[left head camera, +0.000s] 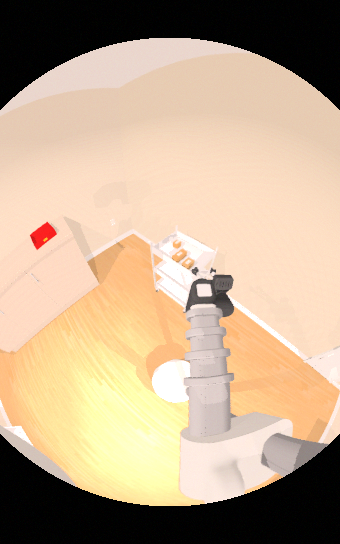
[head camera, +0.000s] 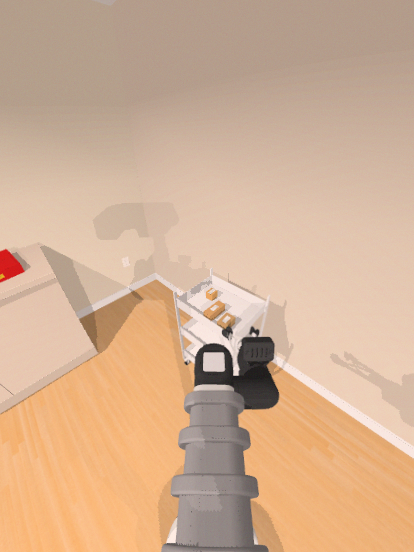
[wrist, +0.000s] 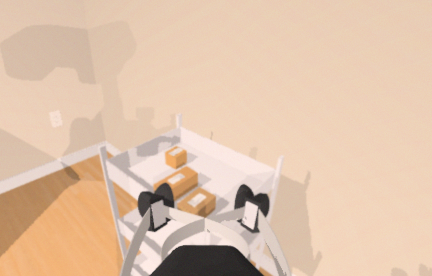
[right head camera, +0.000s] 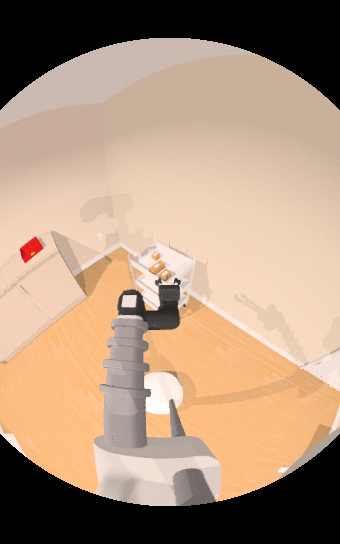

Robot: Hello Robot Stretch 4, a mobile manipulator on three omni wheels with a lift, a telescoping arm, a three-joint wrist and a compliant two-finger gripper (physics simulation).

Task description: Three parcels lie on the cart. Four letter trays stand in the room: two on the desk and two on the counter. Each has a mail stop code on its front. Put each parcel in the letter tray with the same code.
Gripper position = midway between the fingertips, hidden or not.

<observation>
I see my gripper (wrist: pixel 204 198) and a white cart (head camera: pixel 247 308).
The white cart also shows in the left head camera view (left head camera: pixel 175 280), in the wrist view (wrist: pixel 221 171) and in the right head camera view (right head camera: pixel 178 264).
</observation>
